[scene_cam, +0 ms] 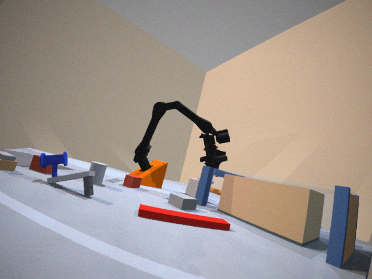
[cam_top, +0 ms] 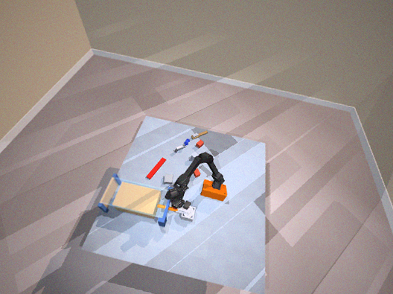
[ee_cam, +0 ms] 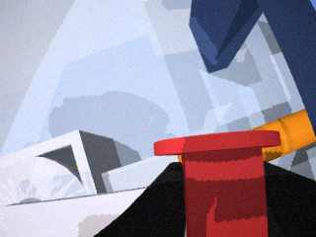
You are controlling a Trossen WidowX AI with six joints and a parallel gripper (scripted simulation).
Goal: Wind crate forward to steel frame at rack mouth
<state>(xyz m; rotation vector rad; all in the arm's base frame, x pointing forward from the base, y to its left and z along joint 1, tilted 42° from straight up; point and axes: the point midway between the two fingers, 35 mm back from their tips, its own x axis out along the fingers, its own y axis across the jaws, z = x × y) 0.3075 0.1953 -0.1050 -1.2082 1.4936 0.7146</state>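
Now: gripper tip 40 mm past the red-knobbed winch handle, 30 mm above it and 10 mm to the left of it. From my gripper tip the other things lie so: red knob (20 mm to the right, 10 mm behind); then blue frame (60 mm ahead, 30 mm below, 10 mm to the right); then winch (120 mm behind, 100 mm below).
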